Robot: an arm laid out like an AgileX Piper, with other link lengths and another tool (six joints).
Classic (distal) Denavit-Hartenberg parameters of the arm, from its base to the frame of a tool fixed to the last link. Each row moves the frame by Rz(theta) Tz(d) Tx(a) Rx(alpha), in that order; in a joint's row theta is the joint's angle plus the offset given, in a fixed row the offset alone. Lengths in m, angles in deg.
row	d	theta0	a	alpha
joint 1	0.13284	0.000	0.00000	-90.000
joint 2	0.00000	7.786	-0.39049	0.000
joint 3	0.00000	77.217	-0.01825	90.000
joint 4	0.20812	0.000	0.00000	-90.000
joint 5	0.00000	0.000	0.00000	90.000
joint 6	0.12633	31.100	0.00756	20.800
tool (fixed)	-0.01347	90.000	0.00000	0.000
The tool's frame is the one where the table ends.
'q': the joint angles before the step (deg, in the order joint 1, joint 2, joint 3, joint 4, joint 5, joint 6). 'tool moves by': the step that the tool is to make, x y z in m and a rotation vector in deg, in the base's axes. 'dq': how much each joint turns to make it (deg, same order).
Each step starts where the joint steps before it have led.
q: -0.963, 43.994, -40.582, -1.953, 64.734, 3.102
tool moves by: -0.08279, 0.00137, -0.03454, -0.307, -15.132, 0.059
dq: -0.001, -20.925, 5.062, 0.001, 0.725, -0.102
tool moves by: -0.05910, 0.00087, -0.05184, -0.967, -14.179, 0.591
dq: 0.001, -19.567, 3.128, -0.001, 2.215, -1.004
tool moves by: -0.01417, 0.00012, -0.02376, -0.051, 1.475, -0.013
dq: 0.002, -4.503, 1.290, -0.001, 4.684, -0.204
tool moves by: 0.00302, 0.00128, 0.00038, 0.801, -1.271, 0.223
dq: 0.000, 0.001, 0.628, 0.669, -1.876, 0.387
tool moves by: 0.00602, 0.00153, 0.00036, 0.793, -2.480, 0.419
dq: -0.001, 0.000, 1.365, 0.842, -3.829, 0.221
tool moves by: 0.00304, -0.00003, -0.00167, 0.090, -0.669, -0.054
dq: 0.000, -0.001, 0.994, 0.001, -1.660, 0.126
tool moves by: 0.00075, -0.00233, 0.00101, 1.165, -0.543, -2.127
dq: -0.001, 0.001, -0.001, -1.366, -0.476, 2.685
